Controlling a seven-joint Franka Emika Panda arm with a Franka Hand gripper.
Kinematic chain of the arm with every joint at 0, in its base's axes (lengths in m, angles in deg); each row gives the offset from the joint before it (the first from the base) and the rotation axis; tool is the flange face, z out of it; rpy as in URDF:
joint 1: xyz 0 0 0.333 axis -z
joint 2: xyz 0 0 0 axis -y
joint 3: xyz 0 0 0.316 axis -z
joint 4: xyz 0.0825 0 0 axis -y
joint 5: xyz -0.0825 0 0.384 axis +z
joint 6: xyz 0 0 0 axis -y
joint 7: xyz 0.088 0 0 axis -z
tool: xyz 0 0 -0.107 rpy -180 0 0
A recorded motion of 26 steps. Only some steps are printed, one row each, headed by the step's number.
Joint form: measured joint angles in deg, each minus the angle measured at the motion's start. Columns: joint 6, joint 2, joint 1, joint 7, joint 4, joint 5, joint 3.
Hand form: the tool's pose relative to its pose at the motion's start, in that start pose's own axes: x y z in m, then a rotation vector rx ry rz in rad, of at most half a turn. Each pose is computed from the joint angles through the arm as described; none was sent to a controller.
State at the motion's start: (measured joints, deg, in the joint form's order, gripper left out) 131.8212 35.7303 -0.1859 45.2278 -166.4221 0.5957 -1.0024
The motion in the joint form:
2: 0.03 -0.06 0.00 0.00 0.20 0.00 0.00
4: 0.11 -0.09 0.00 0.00 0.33 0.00 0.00
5: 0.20 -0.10 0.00 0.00 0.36 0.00 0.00
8: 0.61 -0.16 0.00 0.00 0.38 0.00 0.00
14: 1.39 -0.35 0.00 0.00 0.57 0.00 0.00
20: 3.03 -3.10 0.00 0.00 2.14 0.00 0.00
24: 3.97 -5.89 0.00 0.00 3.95 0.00 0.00
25: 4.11 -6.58 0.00 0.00 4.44 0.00 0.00
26: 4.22 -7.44 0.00 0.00 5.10 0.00 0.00
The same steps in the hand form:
2: 0.0008 -0.0008 -0.0012 0.0021 0.0021 0.0000
4: 0.0013 -0.0014 -0.0021 0.0044 0.0043 0.0000
5: 0.0016 -0.0016 -0.0025 0.0057 0.0056 -0.0001
8: 0.0022 -0.0023 -0.0029 0.0103 0.0102 -0.0001
14: 0.0039 -0.0040 -0.0045 0.0200 0.0197 -0.0001
20: 0.0120 -0.0124 -0.0031 0.0261 0.0250 -0.0004
24: 0.0201 -0.0209 -0.0016 0.0261 0.0240 -0.0007
25: 0.0222 -0.0231 -0.0012 0.0254 0.0232 -0.0007
26: 0.0249 -0.0259 -0.0010 0.0245 0.0219 -0.0008

